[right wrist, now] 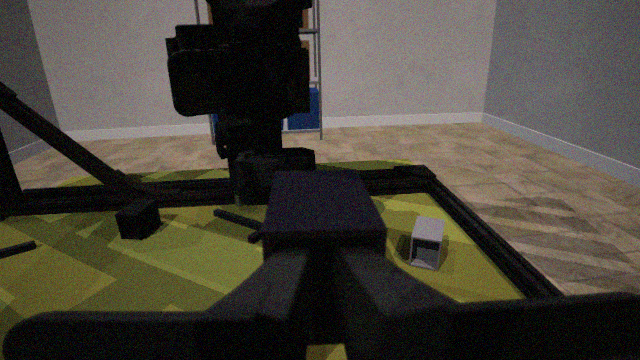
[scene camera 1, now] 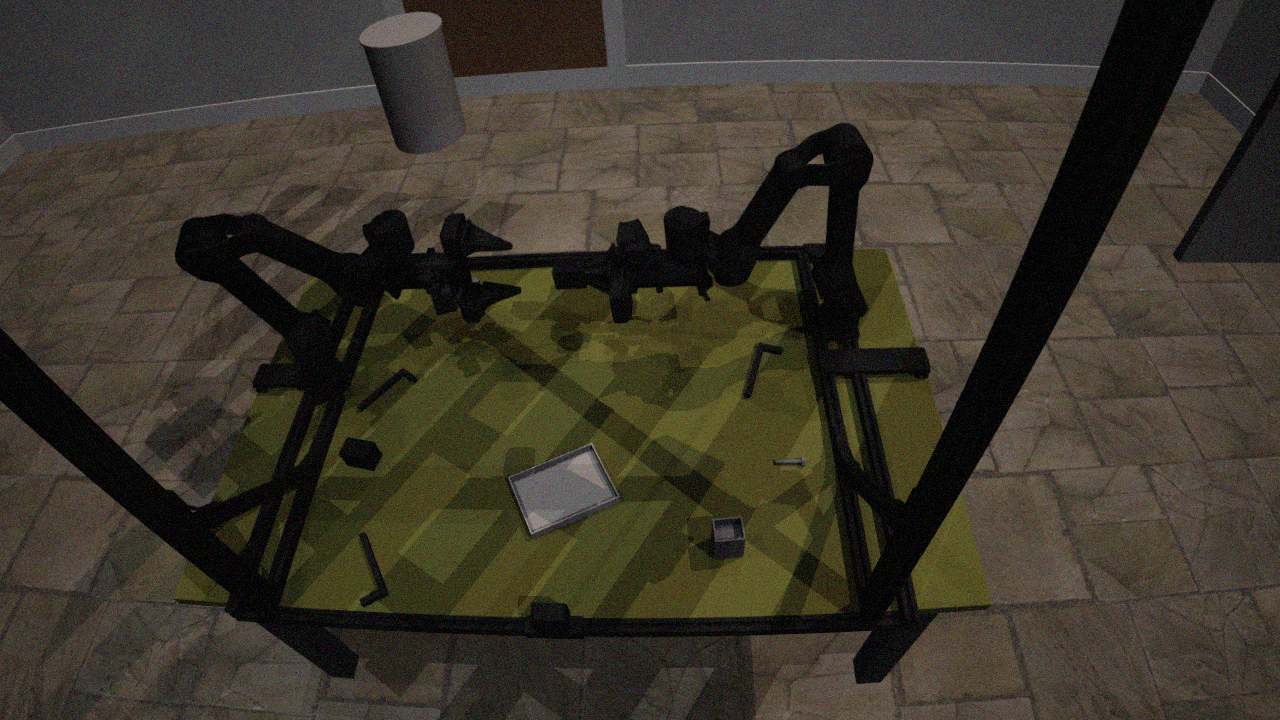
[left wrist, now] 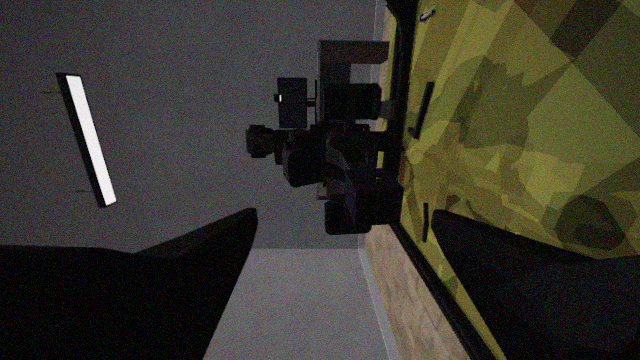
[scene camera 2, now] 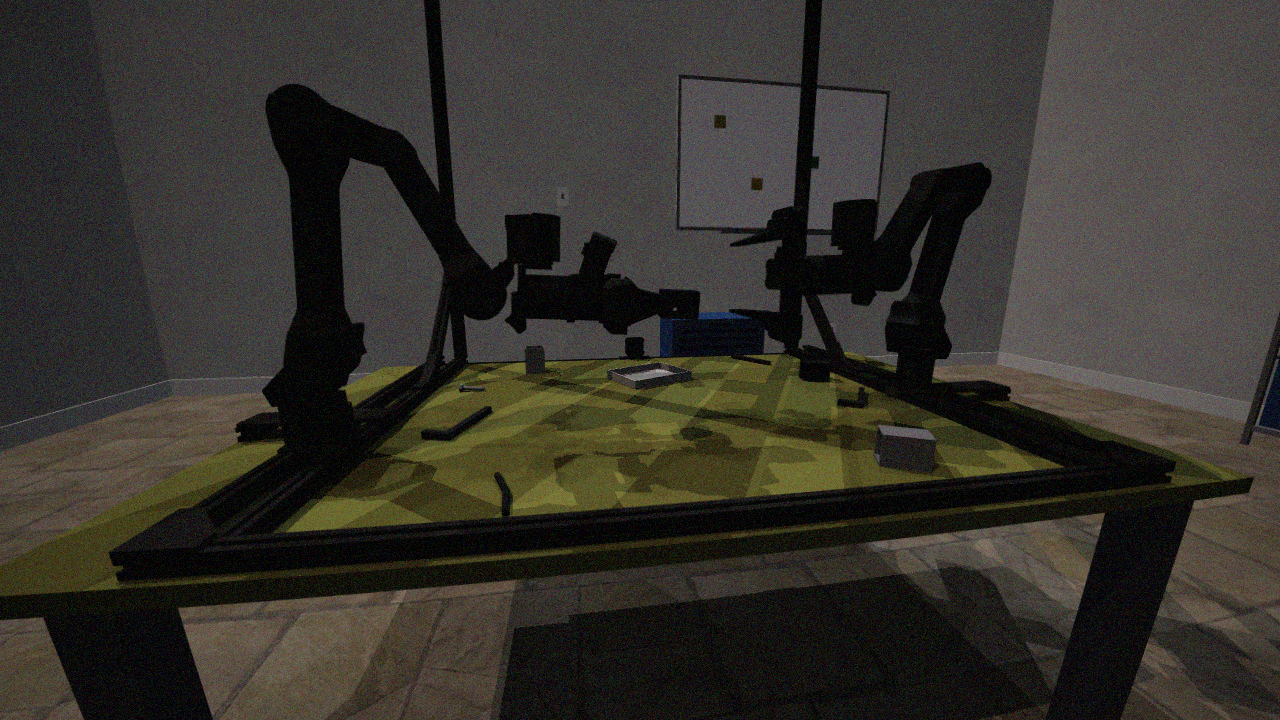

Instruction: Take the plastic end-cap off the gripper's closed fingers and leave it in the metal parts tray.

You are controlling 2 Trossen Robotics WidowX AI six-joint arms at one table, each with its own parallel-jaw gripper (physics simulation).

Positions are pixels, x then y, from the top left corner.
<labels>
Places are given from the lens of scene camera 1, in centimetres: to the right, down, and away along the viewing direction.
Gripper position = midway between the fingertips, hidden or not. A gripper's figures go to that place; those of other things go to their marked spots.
my left gripper [scene camera 1: 516, 269]: -19, -14, 108
my right gripper [scene camera 1: 571, 272]: -11, -14, 112
dark block [scene camera 1: 363, 454]: -44, 15, 108
metal parts tray [scene camera 1: 565, 489]: -12, 20, 106
</labels>
